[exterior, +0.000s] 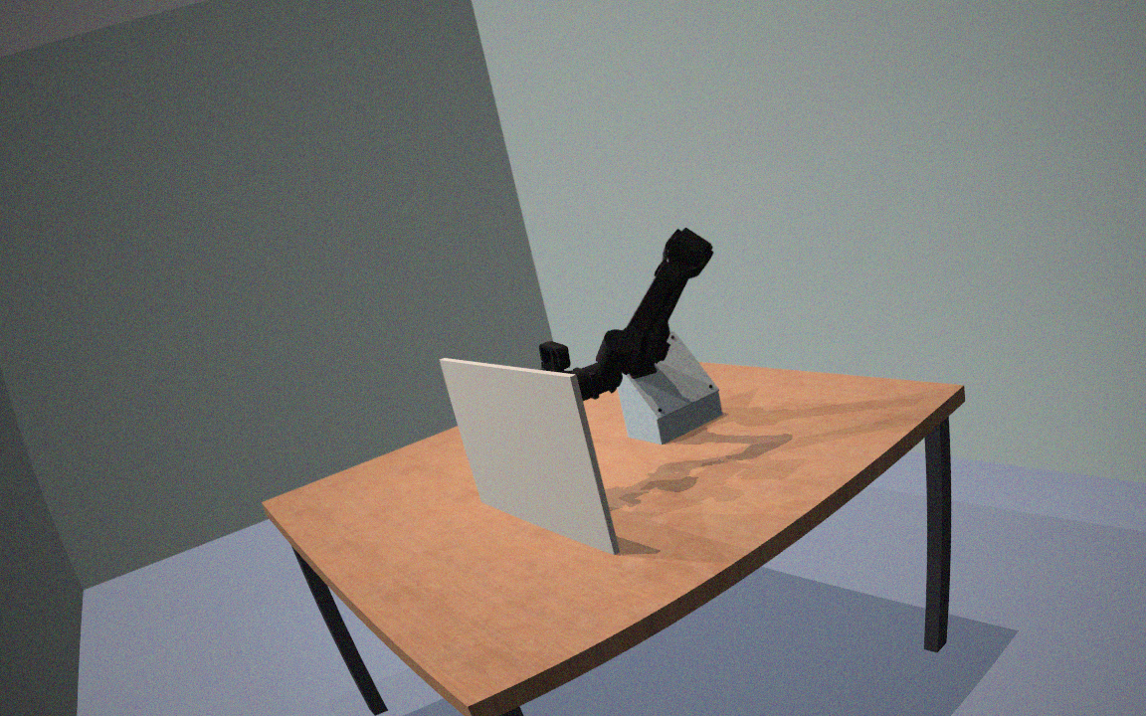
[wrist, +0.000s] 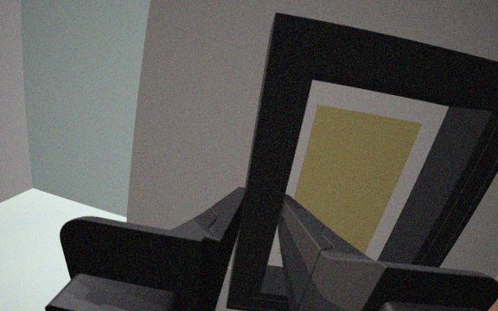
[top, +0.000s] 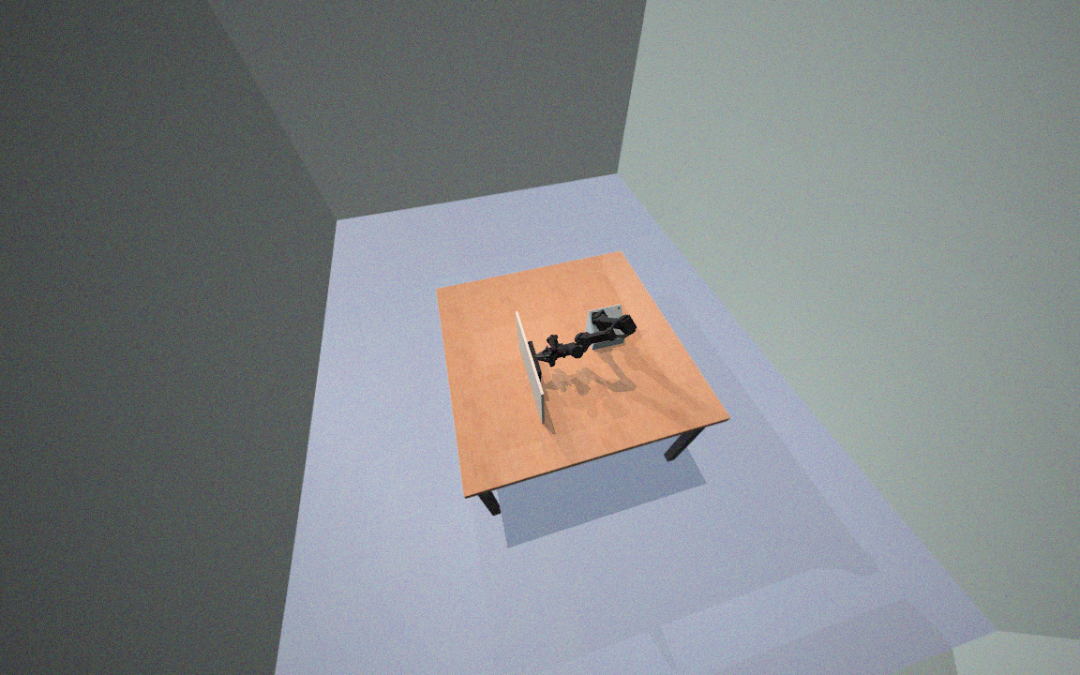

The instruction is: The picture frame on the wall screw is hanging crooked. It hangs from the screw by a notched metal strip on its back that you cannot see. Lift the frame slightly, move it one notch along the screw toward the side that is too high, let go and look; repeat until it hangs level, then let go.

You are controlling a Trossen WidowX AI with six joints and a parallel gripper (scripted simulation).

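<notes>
My gripper tip is 1 cm short of the picture frame, 1 cm to the left of it and 5 cm above it. The rest, counted from my gripper tip: wall panel 2 cm ahead, 1 cm to the left, 7 cm below.
</notes>
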